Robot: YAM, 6 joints.
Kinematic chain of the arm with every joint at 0, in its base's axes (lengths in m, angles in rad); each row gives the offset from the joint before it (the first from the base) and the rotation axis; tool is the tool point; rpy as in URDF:
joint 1: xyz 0 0 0.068 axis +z
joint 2: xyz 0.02 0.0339 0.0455 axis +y
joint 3: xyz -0.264 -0.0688 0 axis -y
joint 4: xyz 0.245 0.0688 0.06 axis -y
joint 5: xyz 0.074 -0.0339 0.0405 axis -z
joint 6: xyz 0.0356 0 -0.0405 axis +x
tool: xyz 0 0 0 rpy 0 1.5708 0
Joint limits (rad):
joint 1: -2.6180..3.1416
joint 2: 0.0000..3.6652
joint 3: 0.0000..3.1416
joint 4: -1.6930..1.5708
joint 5: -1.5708..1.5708
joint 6: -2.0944..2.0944
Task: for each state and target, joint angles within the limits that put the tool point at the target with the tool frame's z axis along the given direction. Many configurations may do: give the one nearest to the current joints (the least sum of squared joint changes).
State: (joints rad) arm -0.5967 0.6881 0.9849 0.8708 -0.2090 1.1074
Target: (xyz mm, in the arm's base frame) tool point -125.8 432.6 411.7 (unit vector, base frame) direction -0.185 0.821 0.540
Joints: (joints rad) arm -1.2834 0.0543 1.8573 0.7672 -0.0553 1.1074
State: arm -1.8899 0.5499 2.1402 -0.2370 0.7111 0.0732
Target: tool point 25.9 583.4 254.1 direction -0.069 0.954 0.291
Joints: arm -1.6224 0.0756 2.6181 0.3016 0.1184 0.0732
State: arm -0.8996 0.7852 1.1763 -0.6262 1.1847 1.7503
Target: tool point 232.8 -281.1 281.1 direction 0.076 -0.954 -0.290
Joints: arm -0.8211 1.5840 1.1063 0.1088 0.6366 1.7503
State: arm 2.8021 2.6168 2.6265 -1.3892 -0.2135 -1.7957
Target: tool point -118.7 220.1 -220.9 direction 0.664 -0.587 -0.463
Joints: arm 2.1043 3.2868 1.7304 -1.0831 0.2767 -1.7957
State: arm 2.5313 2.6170 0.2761 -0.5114 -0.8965 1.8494
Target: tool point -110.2 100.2 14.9 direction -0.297 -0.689 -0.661
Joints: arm 2.2448 2.0349 0.4491 -0.4755 -0.7236 1.8494
